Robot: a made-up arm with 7 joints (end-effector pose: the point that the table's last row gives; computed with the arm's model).
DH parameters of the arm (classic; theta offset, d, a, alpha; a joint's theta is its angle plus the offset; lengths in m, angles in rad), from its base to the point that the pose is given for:
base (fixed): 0 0.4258 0.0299 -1.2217
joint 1: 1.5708 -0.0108 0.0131 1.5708
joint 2: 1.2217 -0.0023 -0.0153 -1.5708
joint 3: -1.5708 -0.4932 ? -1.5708
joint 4: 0 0.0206 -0.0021 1.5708
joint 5: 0 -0.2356 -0.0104 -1.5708
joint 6: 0 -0.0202 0.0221 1.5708
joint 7: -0.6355 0 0.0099 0
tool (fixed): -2.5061 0.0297 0 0
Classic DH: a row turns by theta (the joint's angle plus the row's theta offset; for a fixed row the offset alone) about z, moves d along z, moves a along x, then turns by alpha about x.
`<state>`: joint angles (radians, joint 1 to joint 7).
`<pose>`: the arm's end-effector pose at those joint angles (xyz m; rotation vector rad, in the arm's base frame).
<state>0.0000 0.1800 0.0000 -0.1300 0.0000 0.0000 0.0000</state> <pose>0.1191 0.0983 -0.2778 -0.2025 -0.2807 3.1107</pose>
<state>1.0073 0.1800 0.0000 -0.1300 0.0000 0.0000 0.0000</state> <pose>-0.5098 0.0134 -0.0445 -1.1960 0.2532 -2.6347</pose>
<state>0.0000 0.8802 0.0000 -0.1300 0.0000 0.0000 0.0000</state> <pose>0.1191 0.5169 -0.0490 -0.1814 -1.3126 2.7873</pose>
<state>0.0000 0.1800 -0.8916 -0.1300 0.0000 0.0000 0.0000</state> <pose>0.0808 0.0303 -0.2902 -0.0491 -0.1321 2.2398</pose>
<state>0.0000 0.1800 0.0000 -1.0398 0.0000 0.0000 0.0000</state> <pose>0.2614 0.0781 -0.1668 -1.5117 -0.2383 2.6409</pose>
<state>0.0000 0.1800 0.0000 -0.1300 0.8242 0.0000 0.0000</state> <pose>0.1318 0.1205 -0.2721 0.2416 0.1428 -2.3175</pose>
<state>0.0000 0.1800 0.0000 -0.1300 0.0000 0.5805 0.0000</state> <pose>0.1331 0.1019 -0.2972 -0.6900 0.2718 -3.0115</pose>
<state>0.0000 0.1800 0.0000 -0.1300 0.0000 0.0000 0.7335</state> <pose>0.1210 0.1050 -0.2763 0.2396 0.1567 -2.4075</pose>
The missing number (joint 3, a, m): 0.0474
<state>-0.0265 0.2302 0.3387 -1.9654 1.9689 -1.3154 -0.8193</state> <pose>0.2473 0.1373 0.0601 1.5467 0.1877 -0.3004</pose>
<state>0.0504 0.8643 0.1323 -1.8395 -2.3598 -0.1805 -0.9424</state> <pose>0.2503 0.3885 0.1383 0.7844 -1.4958 -0.8685</pose>
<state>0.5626 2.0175 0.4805 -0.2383 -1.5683 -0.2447 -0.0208</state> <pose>0.1163 0.6236 0.6931 1.2345 -1.3007 0.7993</pose>
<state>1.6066 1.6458 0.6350 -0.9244 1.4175 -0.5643 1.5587</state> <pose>-0.0347 0.6193 0.4870 1.6742 0.1301 -1.3208</pose>
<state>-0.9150 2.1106 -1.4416 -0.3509 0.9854 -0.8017 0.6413</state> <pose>0.0548 0.6326 0.6558 -1.9409 -1.6840 1.5325</pose>
